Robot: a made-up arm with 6 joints. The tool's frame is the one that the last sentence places. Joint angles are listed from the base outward.
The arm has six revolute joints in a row. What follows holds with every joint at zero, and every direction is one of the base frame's. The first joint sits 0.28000 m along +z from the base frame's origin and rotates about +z. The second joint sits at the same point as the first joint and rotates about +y. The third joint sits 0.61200 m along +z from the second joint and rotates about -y. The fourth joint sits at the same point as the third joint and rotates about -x. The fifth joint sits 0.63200 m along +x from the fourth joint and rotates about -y. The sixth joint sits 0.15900 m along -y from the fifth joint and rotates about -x. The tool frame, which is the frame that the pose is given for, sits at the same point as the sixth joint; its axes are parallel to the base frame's.
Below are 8 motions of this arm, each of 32 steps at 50 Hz.
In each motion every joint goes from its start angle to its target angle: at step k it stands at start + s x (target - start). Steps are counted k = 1, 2, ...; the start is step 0. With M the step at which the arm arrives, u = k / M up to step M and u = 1 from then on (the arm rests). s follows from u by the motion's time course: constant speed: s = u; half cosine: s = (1 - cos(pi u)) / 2; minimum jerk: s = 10 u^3 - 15 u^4 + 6 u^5.
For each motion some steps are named. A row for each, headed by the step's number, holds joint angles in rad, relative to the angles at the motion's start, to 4 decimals.
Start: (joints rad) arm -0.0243 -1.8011 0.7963 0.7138 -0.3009 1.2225
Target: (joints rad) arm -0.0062 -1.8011 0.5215 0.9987 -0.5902 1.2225
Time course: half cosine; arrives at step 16
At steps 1, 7, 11, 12, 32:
1: 0.0002 0.0000 -0.0026 0.0027 -0.0028 0.0000
7: 0.0073 0.0000 -0.1106 0.1147 -0.1164 0.0000
11: 0.0141 0.0000 -0.2137 0.2216 -0.2250 0.0000
12: 0.0154 0.0000 -0.2346 0.2432 -0.2469 0.0000
32: 0.0181 0.0000 -0.2748 0.2849 -0.2893 0.0000

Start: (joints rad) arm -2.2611 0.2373 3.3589 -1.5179 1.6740 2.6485
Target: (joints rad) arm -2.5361 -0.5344 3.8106 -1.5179 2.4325 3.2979
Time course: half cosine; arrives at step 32
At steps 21, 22, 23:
21: -0.2023 -0.5677 0.3323 0.0000 0.5580 0.4778
22: -0.2139 -0.6002 0.3513 0.0000 0.5900 0.5051
23: -0.2247 -0.6306 0.3691 0.0000 0.6198 0.5307

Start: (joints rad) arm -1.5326 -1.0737 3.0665 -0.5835 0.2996 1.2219
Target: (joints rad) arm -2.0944 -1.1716 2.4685 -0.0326 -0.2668 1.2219
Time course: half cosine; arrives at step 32
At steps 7, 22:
7: -0.0638 -0.0111 -0.0679 0.0625 -0.0643 0.0000
22: -0.4370 -0.0761 -0.4651 0.4285 -0.4405 0.0000

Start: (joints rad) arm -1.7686 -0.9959 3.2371 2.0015 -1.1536 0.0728
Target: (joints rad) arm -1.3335 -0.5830 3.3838 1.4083 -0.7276 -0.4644
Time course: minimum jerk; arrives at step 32
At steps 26, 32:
26: 0.4139 0.3928 0.1395 -0.5643 0.4052 -0.5110
32: 0.4351 0.4129 0.1467 -0.5932 0.4260 -0.5372

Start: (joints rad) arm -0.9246 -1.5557 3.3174 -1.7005 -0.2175 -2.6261
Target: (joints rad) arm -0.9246 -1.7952 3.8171 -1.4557 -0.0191 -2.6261
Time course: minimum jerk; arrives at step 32
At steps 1, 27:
1: 0.0000 -0.0001 0.0001 0.0001 0.0001 0.0000
27: 0.0000 -0.2324 0.4848 0.2375 0.1925 0.0000

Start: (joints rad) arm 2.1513 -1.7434 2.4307 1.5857 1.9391 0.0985
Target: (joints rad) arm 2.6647 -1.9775 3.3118 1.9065 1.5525 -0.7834
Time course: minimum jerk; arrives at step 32
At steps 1, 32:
1: 0.0001 -0.0001 0.0003 0.0001 -0.0001 -0.0003
32: 0.5134 -0.2341 0.8811 0.3208 -0.3866 -0.8819

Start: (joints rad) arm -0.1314 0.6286 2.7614 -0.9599 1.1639 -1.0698
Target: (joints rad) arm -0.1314 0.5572 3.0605 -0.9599 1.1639 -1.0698
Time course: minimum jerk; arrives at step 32
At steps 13, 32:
13: 0.0000 -0.0234 0.0982 0.0000 0.0000 0.0000
32: 0.0000 -0.0714 0.2991 0.0000 0.0000 0.0000

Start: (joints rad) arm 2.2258 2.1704 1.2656 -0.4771 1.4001 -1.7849
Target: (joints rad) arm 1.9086 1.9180 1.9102 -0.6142 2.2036 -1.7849
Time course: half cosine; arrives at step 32
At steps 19, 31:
19: -0.2046 -0.1628 0.4159 -0.0884 0.5184 0.0000
31: -0.3164 -0.2518 0.6430 -0.1368 0.8016 0.0000

